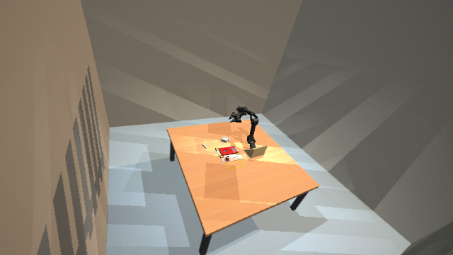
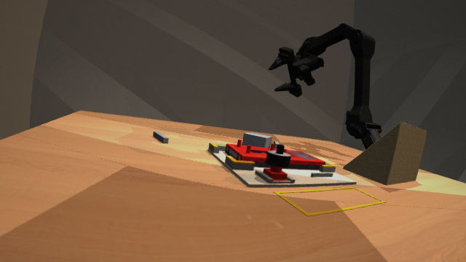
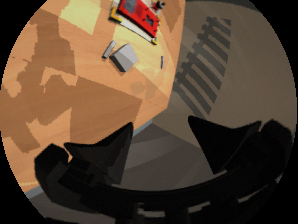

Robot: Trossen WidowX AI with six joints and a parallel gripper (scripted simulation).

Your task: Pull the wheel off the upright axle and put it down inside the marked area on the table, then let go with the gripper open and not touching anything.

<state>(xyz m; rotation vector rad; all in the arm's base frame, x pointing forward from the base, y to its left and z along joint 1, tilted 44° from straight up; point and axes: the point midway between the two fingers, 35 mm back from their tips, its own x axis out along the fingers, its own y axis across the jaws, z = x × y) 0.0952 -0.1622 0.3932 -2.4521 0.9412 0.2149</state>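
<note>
The wheel lies 260 mm ahead of my gripper tip, 380 mm to the left of it and 180 mm below it. From my gripper tip the other things lie so: upright axle: 260 mm ahead, 390 mm to the left, 180 mm below; grey box: 90 mm ahead, 90 mm to the left, 200 mm below; small bar: 380 mm ahead, 100 mm to the left, 210 mm below.
</note>
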